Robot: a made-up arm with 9 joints. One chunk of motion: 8 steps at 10 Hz.
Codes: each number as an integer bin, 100 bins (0 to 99) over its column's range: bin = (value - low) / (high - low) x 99, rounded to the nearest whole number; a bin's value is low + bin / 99 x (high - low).
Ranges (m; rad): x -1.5..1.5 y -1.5..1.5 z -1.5..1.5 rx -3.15..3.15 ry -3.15..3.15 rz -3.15..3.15
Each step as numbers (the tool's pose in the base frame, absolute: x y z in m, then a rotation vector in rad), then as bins.
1 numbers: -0.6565 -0.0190 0.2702 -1.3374 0.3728 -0.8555
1 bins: 28 49 58 28 55 36
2 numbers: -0.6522 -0.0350 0.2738 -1.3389 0.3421 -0.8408
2 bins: 28 48 59 28 55 36
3 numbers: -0.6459 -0.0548 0.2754 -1.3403 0.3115 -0.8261
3 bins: 28 48 59 28 54 37
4 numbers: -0.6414 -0.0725 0.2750 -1.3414 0.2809 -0.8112
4 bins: 28 47 59 28 54 37
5 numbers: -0.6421 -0.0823 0.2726 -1.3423 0.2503 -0.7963
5 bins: 28 47 58 28 53 37
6 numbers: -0.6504 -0.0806 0.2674 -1.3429 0.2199 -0.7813
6 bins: 28 47 58 28 53 37
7 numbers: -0.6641 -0.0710 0.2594 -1.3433 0.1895 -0.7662
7 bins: 28 47 58 28 52 37
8 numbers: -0.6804 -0.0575 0.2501 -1.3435 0.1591 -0.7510
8 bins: 27 48 58 28 52 38
